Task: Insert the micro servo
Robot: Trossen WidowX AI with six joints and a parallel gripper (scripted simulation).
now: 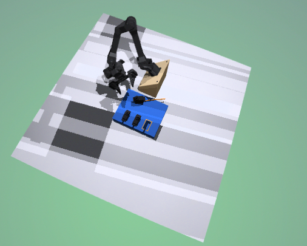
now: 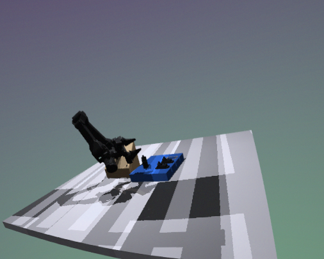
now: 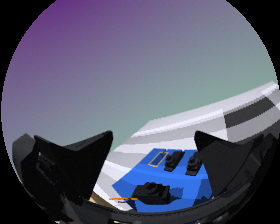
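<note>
Right now the blue deck is 20 mm behind my gripper tip, 110 mm to the left of it and 190 mm below it.
</note>
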